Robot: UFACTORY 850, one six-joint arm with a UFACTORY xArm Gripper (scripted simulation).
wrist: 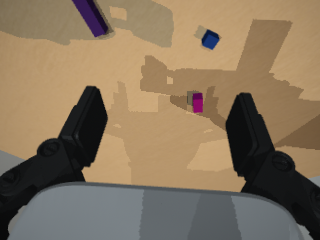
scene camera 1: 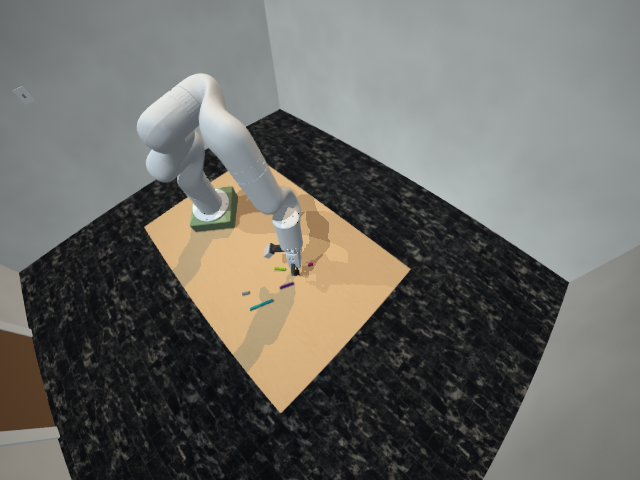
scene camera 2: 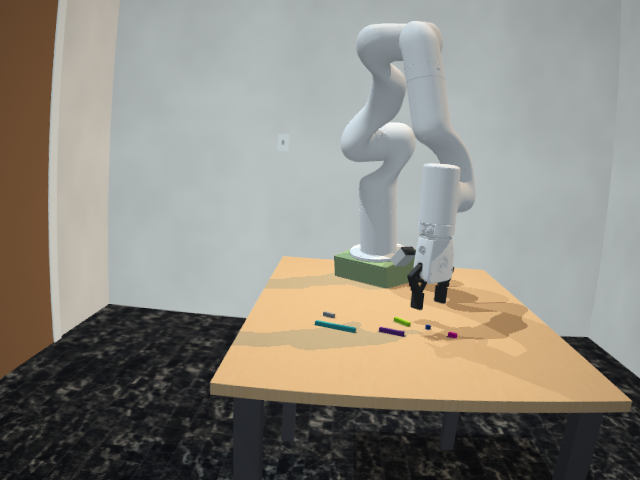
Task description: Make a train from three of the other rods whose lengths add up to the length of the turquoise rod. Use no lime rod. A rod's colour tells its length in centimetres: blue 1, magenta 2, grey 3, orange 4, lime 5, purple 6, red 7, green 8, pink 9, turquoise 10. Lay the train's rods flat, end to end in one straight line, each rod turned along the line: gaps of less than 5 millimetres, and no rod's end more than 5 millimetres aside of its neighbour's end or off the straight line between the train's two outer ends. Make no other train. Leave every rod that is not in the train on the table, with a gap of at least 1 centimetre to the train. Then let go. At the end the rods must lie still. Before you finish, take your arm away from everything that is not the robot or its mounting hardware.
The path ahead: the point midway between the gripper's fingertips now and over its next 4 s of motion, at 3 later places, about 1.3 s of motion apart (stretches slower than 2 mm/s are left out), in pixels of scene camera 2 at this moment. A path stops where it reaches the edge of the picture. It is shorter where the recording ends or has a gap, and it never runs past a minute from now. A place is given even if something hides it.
My gripper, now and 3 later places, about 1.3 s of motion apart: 428, 305; 420, 305; 412, 304; 361, 295
